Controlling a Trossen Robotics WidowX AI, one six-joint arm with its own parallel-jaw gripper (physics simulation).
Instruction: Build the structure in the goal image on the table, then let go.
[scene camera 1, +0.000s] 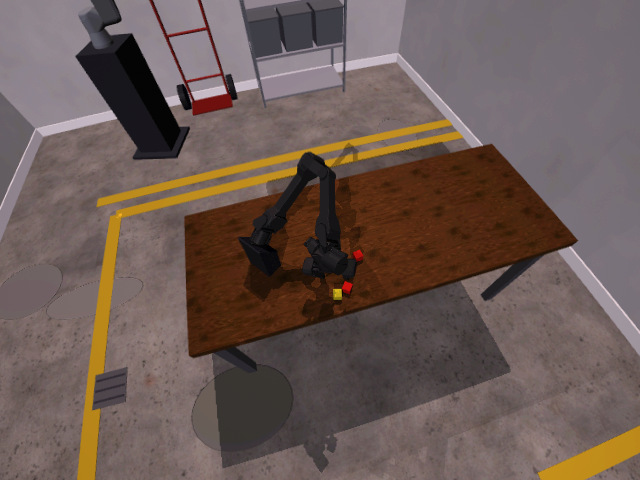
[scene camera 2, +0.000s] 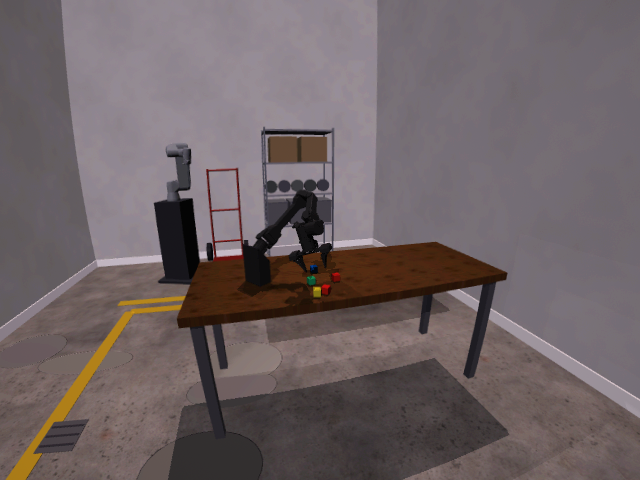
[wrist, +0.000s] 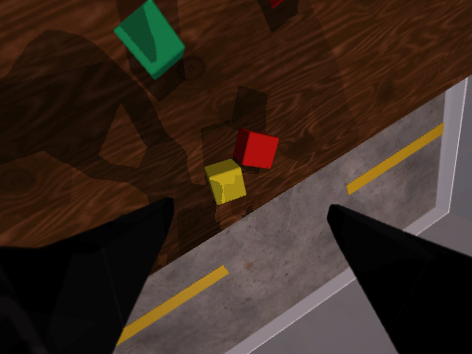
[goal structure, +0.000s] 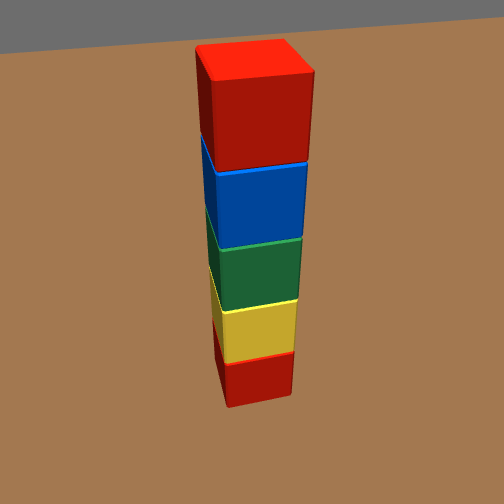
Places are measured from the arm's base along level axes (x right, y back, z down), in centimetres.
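Pixels of known places: gripper, fingertip midpoint: (scene camera 1: 336, 278) (scene camera 2: 316, 269) (wrist: 251, 208); arm's base, origin of the base link: (scene camera 1: 257, 243) (scene camera 2: 256, 252).
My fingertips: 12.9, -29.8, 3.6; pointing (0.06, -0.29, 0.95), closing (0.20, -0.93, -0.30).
Ahead of a thing's pixels: the offset from my fingertips to its top centre, as dx, dy, dz. Level surfaces: height alone.
My gripper (scene camera 1: 329, 269) (scene camera 2: 315, 267) (wrist: 251, 208) is open and empty, raised above the table. A yellow cube @[+2.4, -0.5, +7.9] (scene camera 1: 337, 294) (scene camera 2: 316, 292) (wrist: 226, 184) and a red cube @[-0.4, -4.3, +7.9] (scene camera 1: 347, 287) (scene camera 2: 326, 289) (wrist: 260, 150) rest on the table side by side near its front edge, touching or almost touching, turned differently. A second red cube @[-14.6, -9.1, +7.9] (scene camera 1: 357, 255) (scene camera 2: 336, 277) (wrist: 276, 2) lies farther back. A green cube @[-10.3, +2.9, +7.9] (scene camera 2: 311, 280) (wrist: 150, 39) lies behind the yellow one. A blue cube @[-25.7, +2.4, +7.9] (scene camera 2: 313, 269) is farthest back. The arm hides green and blue in scene camera 1's view.
The wooden table @[dz +11.2] (scene camera 1: 439, 217) (scene camera 2: 413, 268) (wrist: 310, 65) ends close in front of the yellow and nearer red cubes. The arm's black base (scene camera 1: 260, 255) (scene camera 2: 256, 266) stands on the table to the left. A shelf unit, a red hand truck and a pedestal stand behind the table.
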